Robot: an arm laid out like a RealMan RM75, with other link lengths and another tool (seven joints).
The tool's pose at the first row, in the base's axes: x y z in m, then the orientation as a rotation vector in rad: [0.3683 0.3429 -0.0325 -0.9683 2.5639 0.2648]
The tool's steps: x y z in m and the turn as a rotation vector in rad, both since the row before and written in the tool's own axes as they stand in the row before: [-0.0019 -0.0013 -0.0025 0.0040 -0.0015 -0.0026]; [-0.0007 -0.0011 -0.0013 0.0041 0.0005 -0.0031]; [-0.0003 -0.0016 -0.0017 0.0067 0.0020 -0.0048]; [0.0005 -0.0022 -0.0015 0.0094 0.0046 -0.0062]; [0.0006 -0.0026 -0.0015 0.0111 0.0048 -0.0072]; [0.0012 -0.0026 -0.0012 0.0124 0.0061 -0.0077]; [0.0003 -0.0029 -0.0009 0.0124 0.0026 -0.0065]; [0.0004 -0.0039 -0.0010 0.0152 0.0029 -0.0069]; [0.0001 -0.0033 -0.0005 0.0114 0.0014 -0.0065]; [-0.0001 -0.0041 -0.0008 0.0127 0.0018 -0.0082]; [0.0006 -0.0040 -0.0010 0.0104 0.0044 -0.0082]
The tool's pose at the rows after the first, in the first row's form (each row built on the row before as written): [0.3698 0.3423 -0.0295 -0.9696 2.5607 0.2595]; [0.3706 0.3415 -0.0281 -0.9722 2.5590 0.2531]; [0.3714 0.3400 -0.0265 -0.9765 2.5574 0.2422]; [0.3721 0.3376 -0.0254 -0.9825 2.5570 0.2263]; [0.3730 0.3349 -0.0243 -0.9892 2.5559 0.2078]; [0.3736 0.3319 -0.0237 -0.9964 2.5554 0.1869]; [0.3751 0.3293 -0.0229 -1.0009 2.5523 0.1679]; [0.3771 0.3259 -0.0220 -1.0049 2.5486 0.1450]; [0.3791 0.3233 -0.0214 -1.0093 2.5443 0.1279]; [0.3817 0.3202 -0.0204 -1.0154 2.5391 0.1084]; [0.3837 0.3167 -0.0194 -1.0231 2.5366 0.0907]
